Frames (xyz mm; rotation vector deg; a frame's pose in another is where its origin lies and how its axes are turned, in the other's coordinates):
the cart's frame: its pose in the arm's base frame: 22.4 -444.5 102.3 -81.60 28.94 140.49
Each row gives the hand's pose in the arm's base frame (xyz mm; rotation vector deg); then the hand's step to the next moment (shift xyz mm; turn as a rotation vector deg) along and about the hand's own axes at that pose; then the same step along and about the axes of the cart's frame.
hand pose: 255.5 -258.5 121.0 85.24 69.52 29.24
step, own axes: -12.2 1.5 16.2 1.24 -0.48 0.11
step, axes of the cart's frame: -5.3 12.7 -15.0 0.59 -1.17 -0.26
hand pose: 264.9 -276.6 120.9 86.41 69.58 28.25
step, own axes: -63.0 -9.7 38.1 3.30 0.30 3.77
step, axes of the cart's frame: -2.2 65.8 -34.4 -0.45 -3.09 -3.93
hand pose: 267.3 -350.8 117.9 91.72 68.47 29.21
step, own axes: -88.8 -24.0 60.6 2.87 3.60 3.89
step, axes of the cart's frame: 15.6 93.1 -56.8 -3.76 -2.81 -3.78
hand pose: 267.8 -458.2 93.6 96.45 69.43 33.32
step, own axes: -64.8 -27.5 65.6 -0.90 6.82 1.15
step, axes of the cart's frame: 27.3 63.7 -66.7 -6.82 1.05 -0.99
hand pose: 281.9 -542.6 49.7 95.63 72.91 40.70
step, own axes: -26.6 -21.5 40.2 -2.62 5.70 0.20
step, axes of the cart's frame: 20.7 20.4 -44.0 -5.60 2.83 -0.31
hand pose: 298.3 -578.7 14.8 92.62 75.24 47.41
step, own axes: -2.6 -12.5 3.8 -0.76 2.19 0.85
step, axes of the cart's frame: 12.2 1.0 -5.3 -2.23 0.68 -0.81
